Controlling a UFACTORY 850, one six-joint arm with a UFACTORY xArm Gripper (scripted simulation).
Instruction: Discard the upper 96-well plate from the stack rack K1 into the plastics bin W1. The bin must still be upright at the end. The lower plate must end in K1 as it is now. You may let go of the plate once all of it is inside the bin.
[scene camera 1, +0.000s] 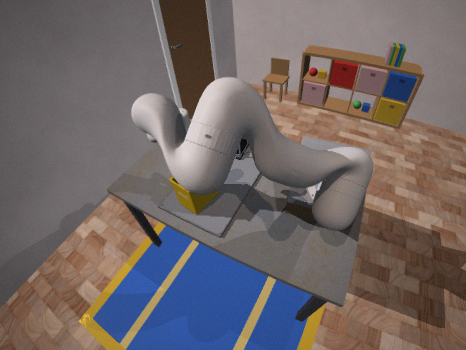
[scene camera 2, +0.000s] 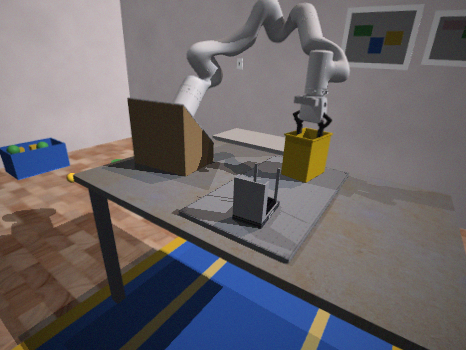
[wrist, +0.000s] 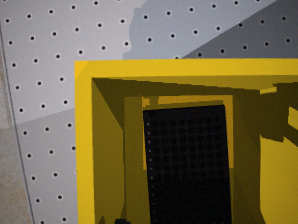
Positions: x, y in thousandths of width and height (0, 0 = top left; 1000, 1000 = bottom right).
In view: the gripper (scene camera 2: 662, 390) and a yellow plastics bin (scene camera 2: 651, 456).
The yellow plastics bin is seen too in the wrist view (wrist: 371, 426).
